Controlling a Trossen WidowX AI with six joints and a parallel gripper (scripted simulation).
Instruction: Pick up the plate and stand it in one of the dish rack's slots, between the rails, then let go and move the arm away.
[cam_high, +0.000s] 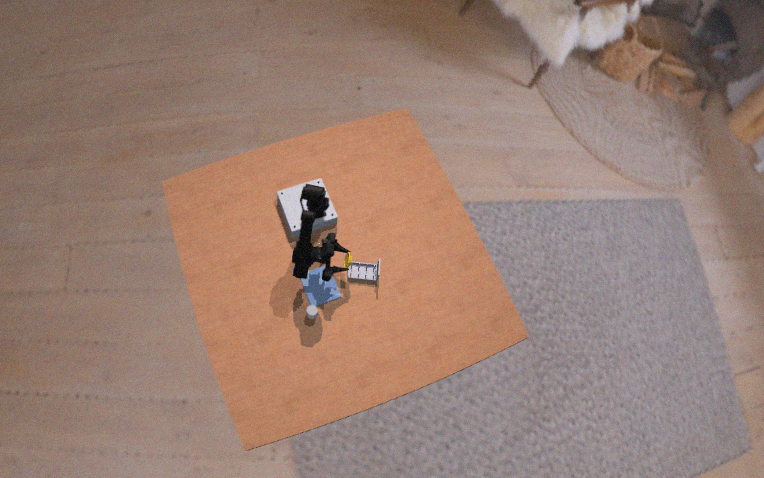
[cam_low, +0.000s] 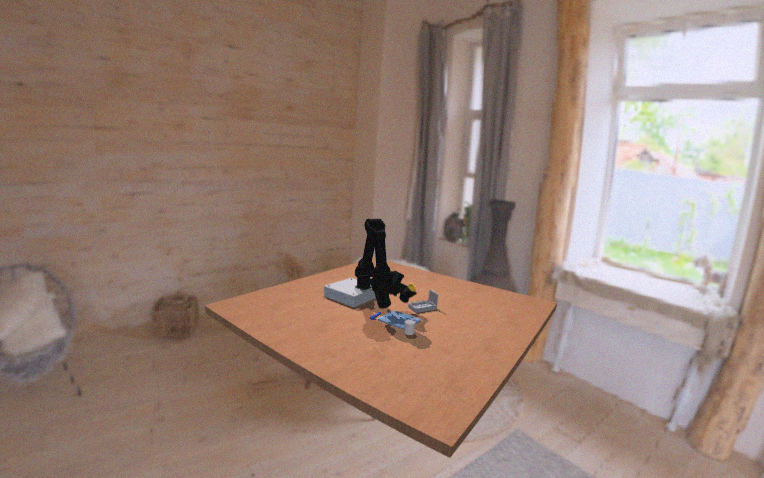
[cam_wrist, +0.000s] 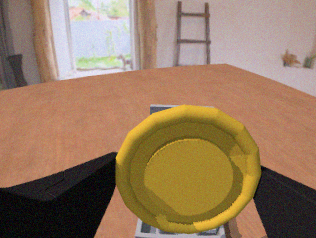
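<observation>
My gripper tip is now 80 mm above the grey dish rack, 50 mm to the right of it and 30 mm short of it. Also, from my gripper tip: yellow plate (10 mm to the right); then blue spoon (180 mm to the right, 100 mm below, 80 mm behind); then light blue mat (130 mm to the right, 100 mm below, 20 mm ahead).
</observation>
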